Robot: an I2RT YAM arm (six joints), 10 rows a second.
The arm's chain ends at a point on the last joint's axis. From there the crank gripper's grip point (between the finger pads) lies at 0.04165 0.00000 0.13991 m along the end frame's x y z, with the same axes.
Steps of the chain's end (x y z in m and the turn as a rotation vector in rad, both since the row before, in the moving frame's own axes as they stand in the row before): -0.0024 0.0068 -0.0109 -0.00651 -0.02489 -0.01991; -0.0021 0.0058 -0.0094 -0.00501 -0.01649 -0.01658; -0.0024 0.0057 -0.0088 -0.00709 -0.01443 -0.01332; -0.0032 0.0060 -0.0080 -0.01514 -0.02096 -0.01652; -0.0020 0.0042 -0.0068 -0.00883 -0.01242 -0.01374
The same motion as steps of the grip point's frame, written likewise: -0.0059 0.0069 -0.0099 -0.00651 -0.02489 -0.01991; -0.0044 0.0058 -0.0087 -0.00501 -0.01649 -0.01658; -0.0044 0.0062 -0.0082 -0.00709 -0.01443 -0.01332; -0.0061 0.0075 -0.0072 -0.01514 -0.02096 -0.01652; -0.0037 0.0049 -0.0063 -0.00883 -0.01242 -0.01374
